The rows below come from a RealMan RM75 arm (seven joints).
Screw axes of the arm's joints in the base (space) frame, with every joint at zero. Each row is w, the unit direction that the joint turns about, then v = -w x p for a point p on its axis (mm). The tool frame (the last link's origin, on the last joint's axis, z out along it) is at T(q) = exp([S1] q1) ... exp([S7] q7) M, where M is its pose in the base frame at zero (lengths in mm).
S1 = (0, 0, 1, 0, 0, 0)
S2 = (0, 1, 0, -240.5, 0, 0)
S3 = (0, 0, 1, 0, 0, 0)
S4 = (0, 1, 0, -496.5, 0, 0)
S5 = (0, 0, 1, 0, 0, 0)
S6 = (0, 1, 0, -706.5, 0, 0)
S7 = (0, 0, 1, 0, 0, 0)
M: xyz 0 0 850.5 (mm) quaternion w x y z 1 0 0 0
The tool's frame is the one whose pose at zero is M.
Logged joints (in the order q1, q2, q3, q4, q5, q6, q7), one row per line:
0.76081, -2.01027, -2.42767, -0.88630, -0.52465, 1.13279, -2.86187
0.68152, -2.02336, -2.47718, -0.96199, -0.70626, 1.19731, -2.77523
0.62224, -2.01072, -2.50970, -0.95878, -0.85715, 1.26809, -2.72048
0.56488, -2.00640, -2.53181, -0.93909, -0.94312, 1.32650, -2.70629
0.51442, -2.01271, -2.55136, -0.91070, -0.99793, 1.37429, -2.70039
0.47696, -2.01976, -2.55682, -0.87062, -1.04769, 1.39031, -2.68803
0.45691, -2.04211, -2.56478, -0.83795, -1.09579, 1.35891, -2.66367
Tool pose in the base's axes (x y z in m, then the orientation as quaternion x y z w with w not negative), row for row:
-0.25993, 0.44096, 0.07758, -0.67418, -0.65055, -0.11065, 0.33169
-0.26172, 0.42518, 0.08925, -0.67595, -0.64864, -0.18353, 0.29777
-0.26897, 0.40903, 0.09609, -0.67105, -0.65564, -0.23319, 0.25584
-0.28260, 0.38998, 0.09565, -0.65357, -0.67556, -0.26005, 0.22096
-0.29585, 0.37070, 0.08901, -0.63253, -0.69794, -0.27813, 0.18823
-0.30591, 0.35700, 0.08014, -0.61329, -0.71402, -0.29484, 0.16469
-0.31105, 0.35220, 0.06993, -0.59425, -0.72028, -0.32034, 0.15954
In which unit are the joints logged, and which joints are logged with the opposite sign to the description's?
The joints are logged in radians. Opposite sign: q1.
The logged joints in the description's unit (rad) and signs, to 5 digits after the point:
-0.76081, -2.01027, -2.42767, -0.88630, -0.52465, 1.13279, -2.86187
-0.68152, -2.02336, -2.47718, -0.96199, -0.70626, 1.19731, -2.77523
-0.62224, -2.01072, -2.50970, -0.95878, -0.85715, 1.26809, -2.72048
-0.56488, -2.00640, -2.53181, -0.93909, -0.94312, 1.32650, -2.70629
-0.51442, -2.01271, -2.55136, -0.91070, -0.99793, 1.37429, -2.70039
-0.47696, -2.01976, -2.55682, -0.87062, -1.04769, 1.39031, -2.68803
-0.45691, -2.04211, -2.56478, -0.83795, -1.09579, 1.35891, -2.66367

